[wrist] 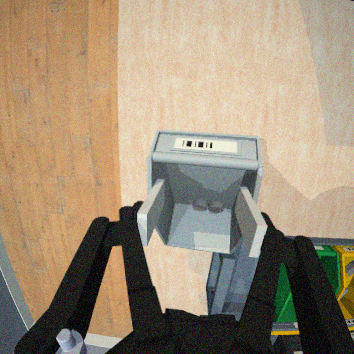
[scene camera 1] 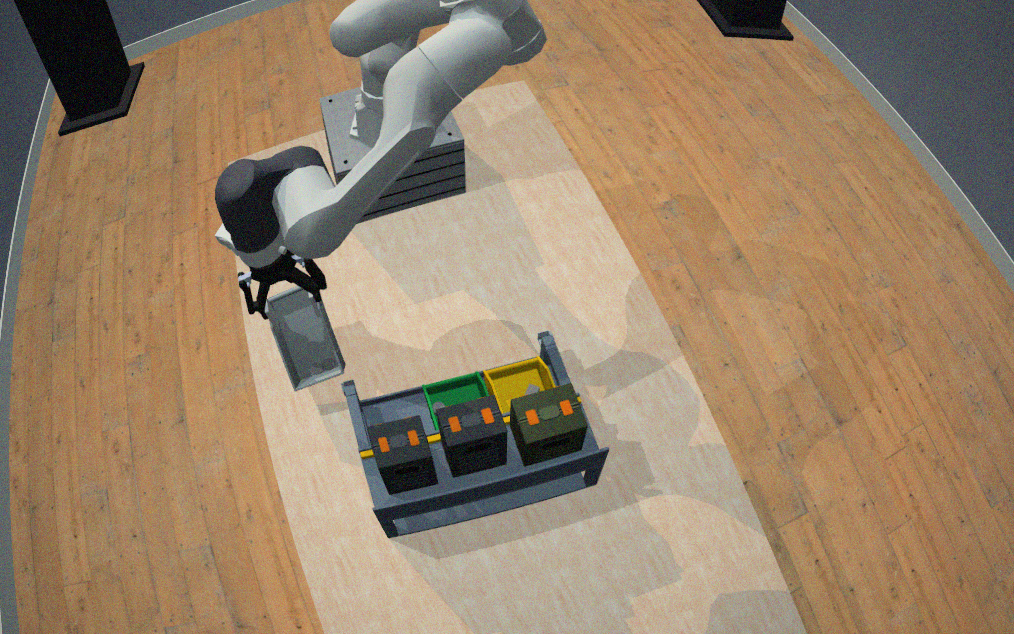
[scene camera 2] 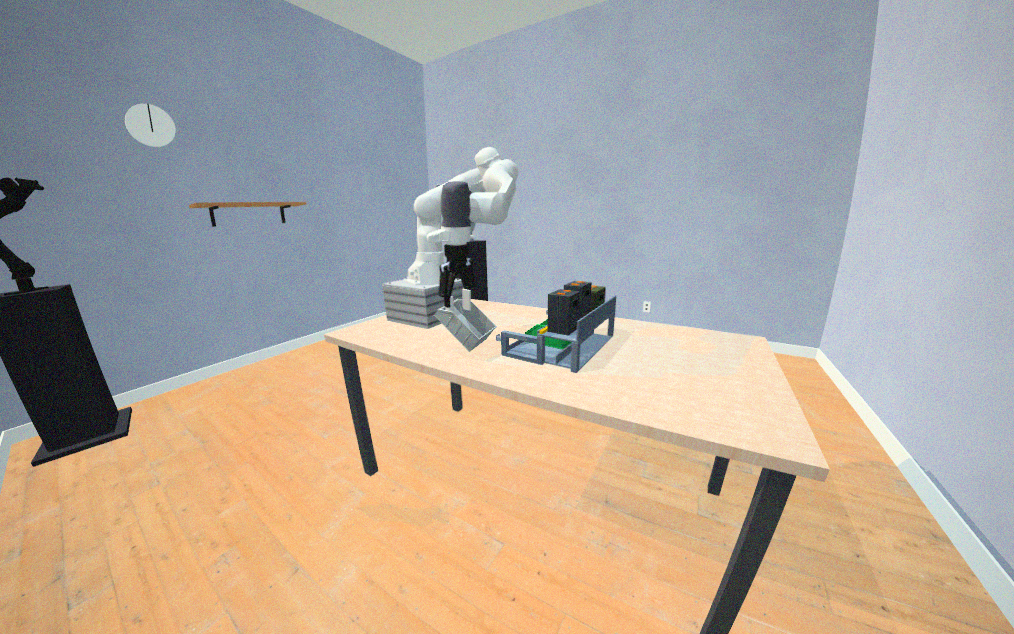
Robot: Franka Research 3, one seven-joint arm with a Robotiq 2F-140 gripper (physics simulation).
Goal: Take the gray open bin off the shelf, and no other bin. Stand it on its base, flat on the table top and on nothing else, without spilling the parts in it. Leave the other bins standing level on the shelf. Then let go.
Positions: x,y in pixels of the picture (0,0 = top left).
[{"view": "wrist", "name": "my gripper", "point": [200,195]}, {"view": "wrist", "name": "gray open bin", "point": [211,166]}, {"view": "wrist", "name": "green bin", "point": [284,309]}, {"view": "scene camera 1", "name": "my gripper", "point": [296,316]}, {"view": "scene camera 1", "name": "gray open bin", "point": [303,338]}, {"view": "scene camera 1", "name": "green bin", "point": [468,387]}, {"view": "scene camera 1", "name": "yellow bin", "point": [511,381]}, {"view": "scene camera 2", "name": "my gripper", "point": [458,313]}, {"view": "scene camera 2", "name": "gray open bin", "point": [464,325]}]
